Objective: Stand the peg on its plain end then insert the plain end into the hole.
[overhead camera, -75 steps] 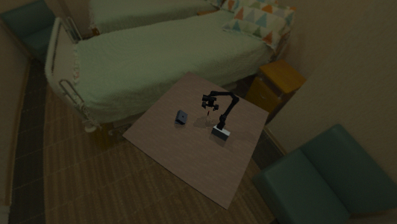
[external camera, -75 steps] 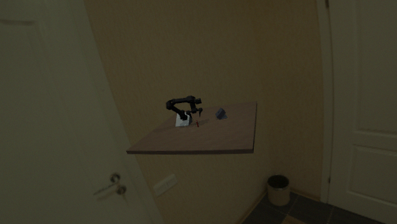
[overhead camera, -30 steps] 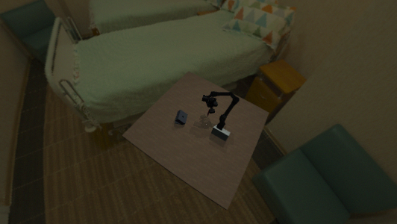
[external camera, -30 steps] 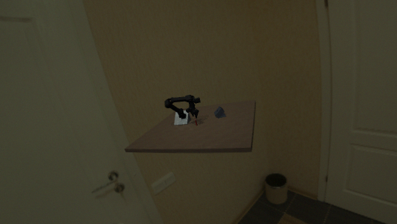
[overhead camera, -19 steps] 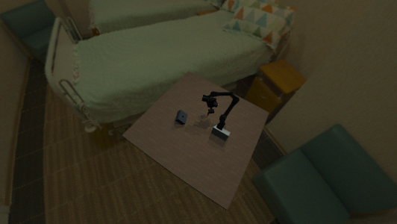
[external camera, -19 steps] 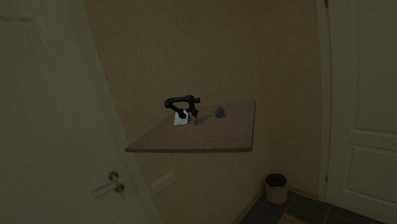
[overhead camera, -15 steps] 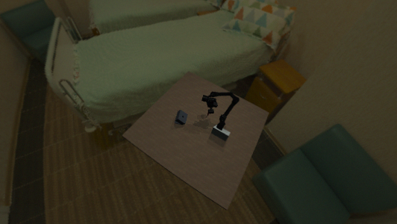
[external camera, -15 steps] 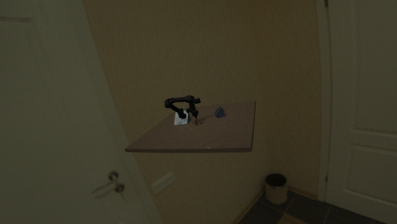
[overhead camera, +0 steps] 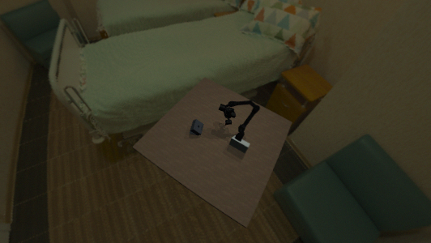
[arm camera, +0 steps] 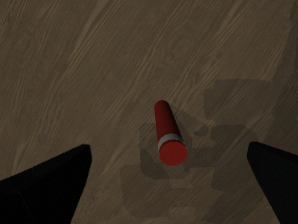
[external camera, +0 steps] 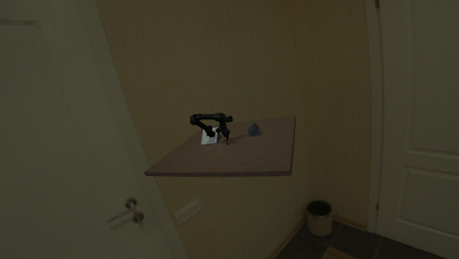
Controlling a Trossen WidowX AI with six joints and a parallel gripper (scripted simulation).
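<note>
Right now the red peg is 20 mm below my gripper tip. The rest, counted from my gripper tip: dark blue sloped panel 230 mm ahead, 230 mm to the left, 20 mm below.
</note>
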